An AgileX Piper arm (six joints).
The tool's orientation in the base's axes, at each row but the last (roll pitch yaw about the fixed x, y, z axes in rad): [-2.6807, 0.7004, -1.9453]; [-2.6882, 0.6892, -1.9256]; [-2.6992, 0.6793, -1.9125]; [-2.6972, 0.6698, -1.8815]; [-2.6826, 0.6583, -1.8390]
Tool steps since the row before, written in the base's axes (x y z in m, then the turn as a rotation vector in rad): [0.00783, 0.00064, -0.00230, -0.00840, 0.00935, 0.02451]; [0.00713, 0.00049, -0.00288, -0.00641, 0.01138, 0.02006]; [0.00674, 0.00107, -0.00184, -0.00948, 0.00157, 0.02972]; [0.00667, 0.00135, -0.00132, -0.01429, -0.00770, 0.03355]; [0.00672, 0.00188, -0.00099, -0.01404, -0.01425, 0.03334]
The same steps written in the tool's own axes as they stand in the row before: [-0.00116, -0.00454, 0.00671, -0.02010, 0.00334, -0.01853]; [-0.00043, -0.00407, 0.00653, -0.01927, 0.00453, -0.01345]; [-0.00139, -0.00392, 0.00571, -0.01735, -0.00181, -0.02591]; [-0.00179, -0.00403, 0.00535, -0.01166, -0.00427, -0.03514]; [-0.00224, -0.00404, 0.00532, -0.00658, -0.00767, -0.03754]
